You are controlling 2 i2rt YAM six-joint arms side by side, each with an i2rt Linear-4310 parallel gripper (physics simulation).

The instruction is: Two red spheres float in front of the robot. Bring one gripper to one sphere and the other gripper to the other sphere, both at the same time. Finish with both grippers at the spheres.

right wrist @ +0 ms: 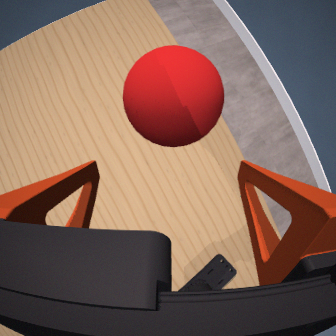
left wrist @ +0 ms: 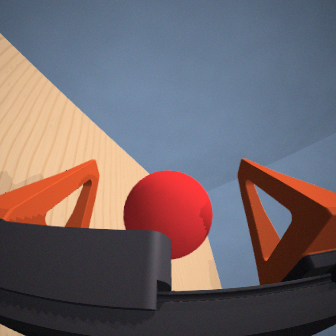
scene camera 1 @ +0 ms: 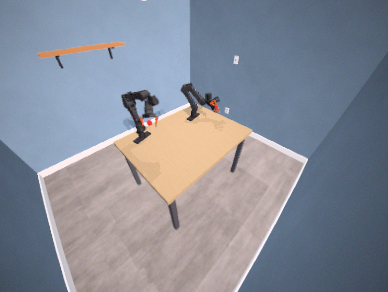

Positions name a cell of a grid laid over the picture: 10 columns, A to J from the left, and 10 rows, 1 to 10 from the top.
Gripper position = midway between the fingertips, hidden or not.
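The left gripper (left wrist: E5) and the right gripper (right wrist: F6) can be seen. A red sphere (right wrist: F3) can be seen too.
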